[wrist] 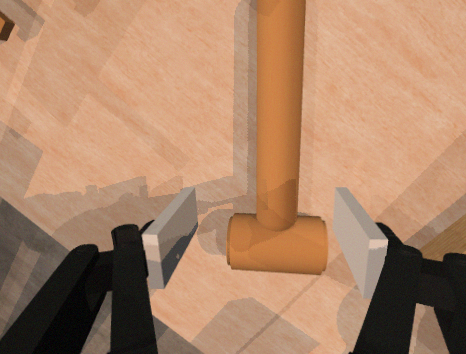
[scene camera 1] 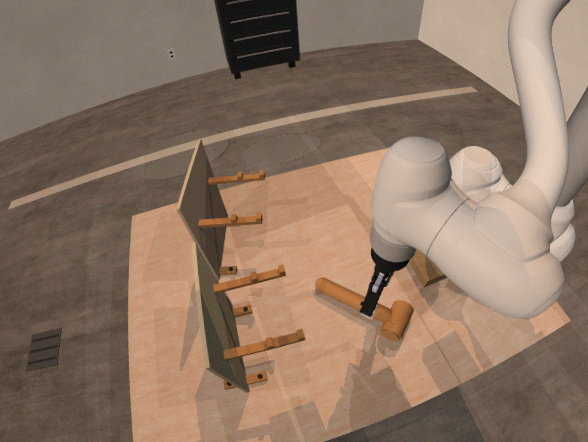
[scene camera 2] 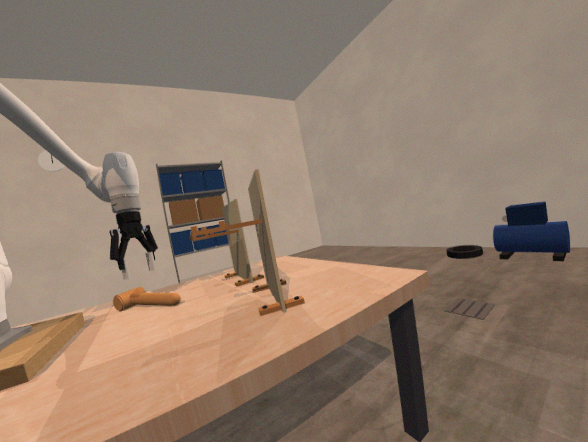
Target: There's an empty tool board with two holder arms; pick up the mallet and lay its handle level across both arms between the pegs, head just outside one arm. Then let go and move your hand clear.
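Frame: origin at the arm's base, x ahead, y left, z up, level; centimetres.
Where they show: gripper, between the fingertips: (wrist: 263,208) (scene camera 2: 140,274).
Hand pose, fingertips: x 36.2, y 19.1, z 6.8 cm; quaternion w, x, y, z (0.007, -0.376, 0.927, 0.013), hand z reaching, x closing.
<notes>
After its pixels a point has its place.
An orange-brown mallet lies flat on the table, with its handle (scene camera 1: 342,295) @(x 42.0, y 13.0, z -0.4 cm) (scene camera 2: 159,299) @(x 41.4, y 9.3, z -1.5 cm) (wrist: 280,110) @(x 39.5, y 14.0, z 0.0 cm) and head (scene camera 1: 398,320) @(x 31.2, y 24.8, z 1.5 cm) (scene camera 2: 128,299) @(x 30.6, y 20.2, z -0.9 cm) (wrist: 277,245) @(x 31.2, y 23.0, z 1.2 cm) both showing. My gripper (scene camera 1: 367,314) (scene camera 2: 138,271) @(x 36.2, y 19.1, z 6.8 cm) (wrist: 263,208) @(x 36.2, y 19.1, z 6.8 cm) is open and empty above the mallet, its fingers apart on either side of the head in the wrist view. Two upright boards stand in a row, one lower in scene camera 1 (scene camera 1: 215,320) @(x 71.6, y 19.1, z 18.4 cm) (scene camera 2: 237,245) @(x 71.6, y 14.8, z 9.7 cm) and one higher (scene camera 1: 197,200) @(x 72.4, y -12.1, z 21.1 cm) (scene camera 2: 268,255) @(x 70.0, y -22.3, z 8.4 cm). Each bears two orange holder arms with pegs, such as this arm (scene camera 1: 242,348) @(x 67.6, y 25.2, z 16.0 cm) and this arm (scene camera 1: 225,221) @(x 66.5, y -6.1, z 17.6 cm); they carry nothing.
A wooden block or box (scene camera 1: 427,272) @(x 16.6, y 14.2, z -0.3 cm) (scene camera 2: 37,345) @(x 17.2, y -7.6, z -0.5 cm) lies on the table (scene camera 1: 165,400) @(x 93.8, y 28.6, z -4.4 cm) (scene camera 2: 240,370) @(x 55.2, y -40.5, z -4.4 cm) near the robot's base, partly hidden by the arm in scene camera 1. Small orange feet (scene camera 1: 259,378) (scene camera 2: 281,305) support the boards. A black cabinet (scene camera 1: 262,35) stands beyond the table.
</notes>
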